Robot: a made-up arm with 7 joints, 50 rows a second.
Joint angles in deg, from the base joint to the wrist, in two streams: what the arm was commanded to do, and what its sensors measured. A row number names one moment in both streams.
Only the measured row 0 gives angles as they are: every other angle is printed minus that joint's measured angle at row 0.
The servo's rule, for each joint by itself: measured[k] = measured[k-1] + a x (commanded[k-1-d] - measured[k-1]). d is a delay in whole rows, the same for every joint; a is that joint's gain. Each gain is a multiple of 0.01, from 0.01 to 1. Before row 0 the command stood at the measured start. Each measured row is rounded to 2 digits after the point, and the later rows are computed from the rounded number. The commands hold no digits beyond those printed.
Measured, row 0:
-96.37 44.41 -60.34 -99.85 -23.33 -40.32 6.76
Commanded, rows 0 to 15:
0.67 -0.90 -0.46 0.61 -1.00 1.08 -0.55
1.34 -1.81 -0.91 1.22 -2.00 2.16 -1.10
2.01 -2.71 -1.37 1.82 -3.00 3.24 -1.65
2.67 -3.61 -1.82 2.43 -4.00 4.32 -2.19
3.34 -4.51 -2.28 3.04 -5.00 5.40 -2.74
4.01 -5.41 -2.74 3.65 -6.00 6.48 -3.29
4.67 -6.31 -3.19 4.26 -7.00 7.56 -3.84
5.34 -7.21 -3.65 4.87 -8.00 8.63 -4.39
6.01 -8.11 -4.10 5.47 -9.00 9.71 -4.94
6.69 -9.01 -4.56 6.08 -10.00 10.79 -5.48
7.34 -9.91 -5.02 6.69 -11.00 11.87 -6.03
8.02 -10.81 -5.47 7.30 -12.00 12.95 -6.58
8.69 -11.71 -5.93 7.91 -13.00 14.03 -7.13
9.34 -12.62 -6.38 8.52 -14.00 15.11 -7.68
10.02 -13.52 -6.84 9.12 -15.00 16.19 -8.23
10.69 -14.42 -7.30 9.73 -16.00 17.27 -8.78
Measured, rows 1 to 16:
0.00 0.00 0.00 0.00 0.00 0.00 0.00
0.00 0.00 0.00 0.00 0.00 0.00 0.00
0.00 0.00 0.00 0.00 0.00 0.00 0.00
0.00 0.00 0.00 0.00 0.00 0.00 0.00
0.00 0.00 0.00 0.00 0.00 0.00 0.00
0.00 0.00 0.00 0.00 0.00 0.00 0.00
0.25 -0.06 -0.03 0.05 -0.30 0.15 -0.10
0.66 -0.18 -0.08 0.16 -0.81 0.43 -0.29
1.17 -0.36 -0.16 0.31 -1.47 0.82 -0.55
1.74 -0.59 -0.26 0.50 -2.23 1.31 -0.86
2.35 -0.86 -0.38 0.73 -3.06 1.88 -1.22
2.98 -1.18 -0.52 0.99 -3.94 2.52 -1.61
3.62 -1.54 -0.68 1.28 -4.86 3.23 -2.03
4.27 -1.94 -0.86 1.60 -5.80 3.99 -2.48
4.93 -2.37 -1.05 1.95 -6.76 4.79 -2.95
5.60 -2.83 -1.26 2.32 -7.73 5.63 -3.43
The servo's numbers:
d 6
a 0.38 0.07 0.06 0.09 0.30 0.14 0.19

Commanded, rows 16 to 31:
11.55 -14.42 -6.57 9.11 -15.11 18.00 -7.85
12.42 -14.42 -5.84 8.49 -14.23 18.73 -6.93
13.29 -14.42 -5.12 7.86 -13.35 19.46 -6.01
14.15 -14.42 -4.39 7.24 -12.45 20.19 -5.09
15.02 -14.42 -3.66 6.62 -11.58 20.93 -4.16
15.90 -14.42 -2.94 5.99 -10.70 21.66 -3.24
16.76 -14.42 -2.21 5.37 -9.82 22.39 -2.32
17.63 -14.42 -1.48 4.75 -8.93 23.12 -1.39
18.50 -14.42 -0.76 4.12 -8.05 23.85 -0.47
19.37 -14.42 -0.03 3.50 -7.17 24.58 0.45
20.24 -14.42 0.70 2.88 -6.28 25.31 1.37
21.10 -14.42 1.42 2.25 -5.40 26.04 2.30
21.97 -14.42 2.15 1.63 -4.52 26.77 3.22
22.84 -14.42 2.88 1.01 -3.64 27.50 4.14
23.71 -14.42 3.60 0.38 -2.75 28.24 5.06
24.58 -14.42 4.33 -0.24 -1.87 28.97 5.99
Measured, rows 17 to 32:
6.26 -3.33 -1.49 2.71 -8.71 6.50 -3.92
6.93 -3.85 -1.73 3.12 -9.70 7.40 -4.43
7.60 -4.40 -1.98 3.55 -10.69 8.33 -4.94
8.26 -4.98 -2.24 4.00 -11.68 9.28 -5.46
8.93 -5.58 -2.52 4.46 -12.68 10.25 -5.99
9.60 -6.20 -2.81 4.93 -13.68 11.23 -6.52
10.34 -6.78 -3.04 5.31 -14.11 12.18 -6.77
11.13 -7.31 -3.21 5.60 -14.15 13.10 -6.80
11.95 -7.81 -3.32 5.80 -13.91 13.99 -6.65
12.79 -8.27 -3.38 5.93 -13.47 14.86 -6.35
13.64 -8.70 -3.40 5.99 -12.90 15.71 -5.93
14.50 -9.10 -3.37 5.99 -12.24 16.54 -5.42
15.36 -9.47 -3.30 5.93 -11.51 17.36 -4.83
16.22 -9.82 -3.19 5.82 -10.74 18.17 -4.18
17.09 -10.14 -3.04 5.67 -9.93 18.97 -3.48
17.96 -10.44 -2.86 5.47 -9.10 19.76 -2.73

